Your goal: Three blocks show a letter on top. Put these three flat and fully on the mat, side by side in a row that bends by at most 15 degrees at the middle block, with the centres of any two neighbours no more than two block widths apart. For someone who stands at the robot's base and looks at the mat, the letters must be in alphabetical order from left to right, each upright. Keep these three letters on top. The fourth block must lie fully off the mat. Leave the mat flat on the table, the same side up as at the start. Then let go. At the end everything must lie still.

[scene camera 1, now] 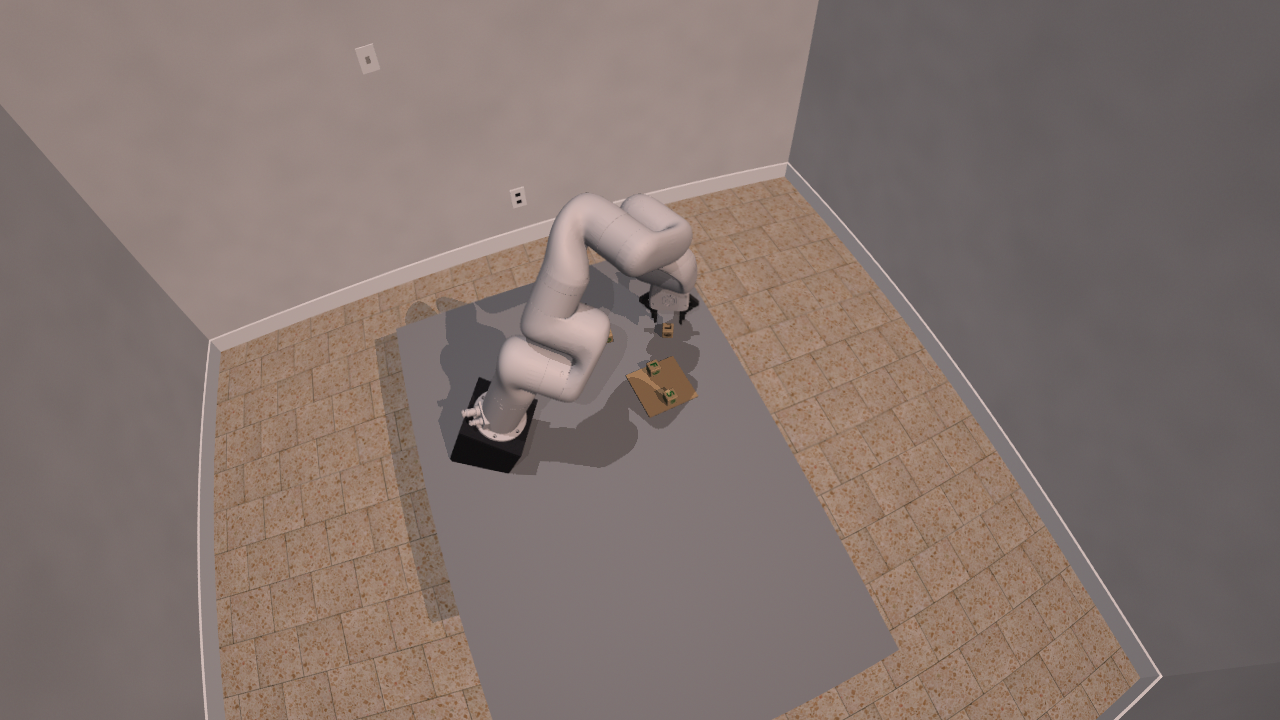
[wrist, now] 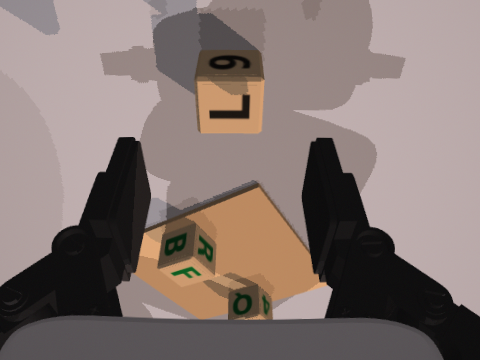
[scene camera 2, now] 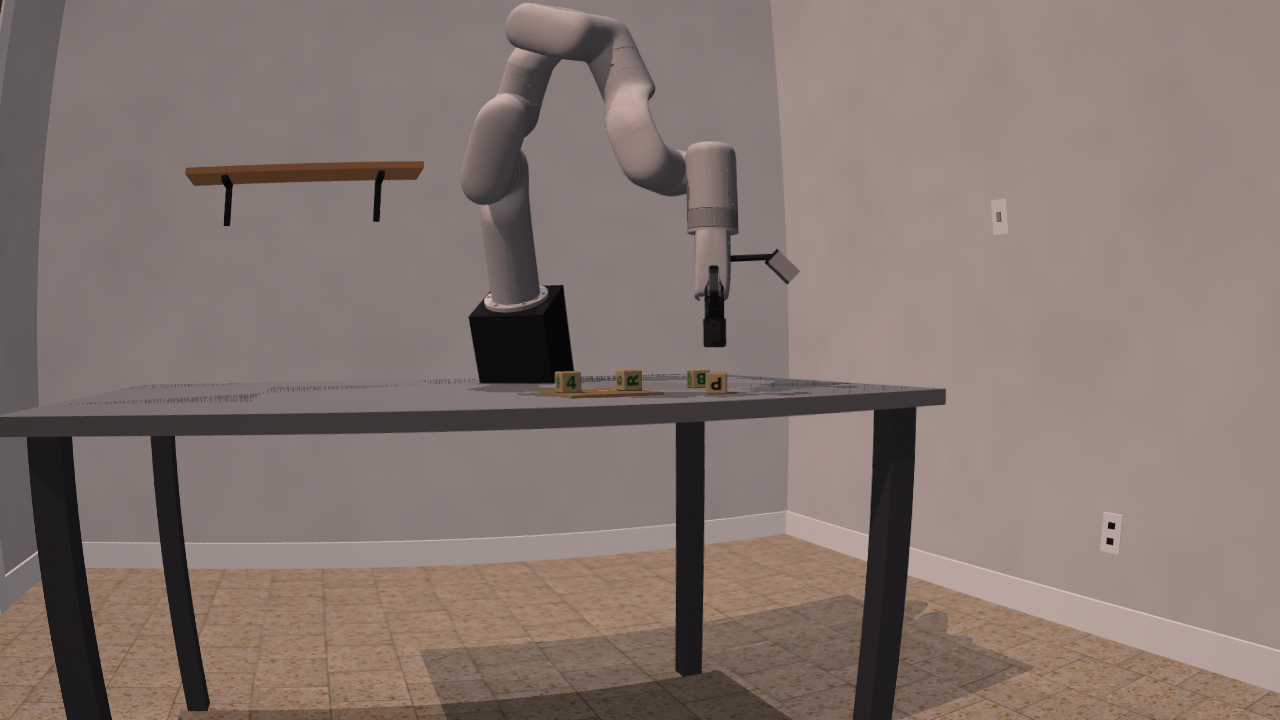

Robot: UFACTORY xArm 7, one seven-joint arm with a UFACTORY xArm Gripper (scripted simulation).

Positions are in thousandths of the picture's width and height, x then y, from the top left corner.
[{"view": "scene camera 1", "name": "my gripper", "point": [522,444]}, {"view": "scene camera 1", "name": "mat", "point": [507,542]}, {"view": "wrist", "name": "my gripper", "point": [470,462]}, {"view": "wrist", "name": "mat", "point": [532,682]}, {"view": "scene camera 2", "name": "my gripper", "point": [558,483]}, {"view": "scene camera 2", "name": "mat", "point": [473,545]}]
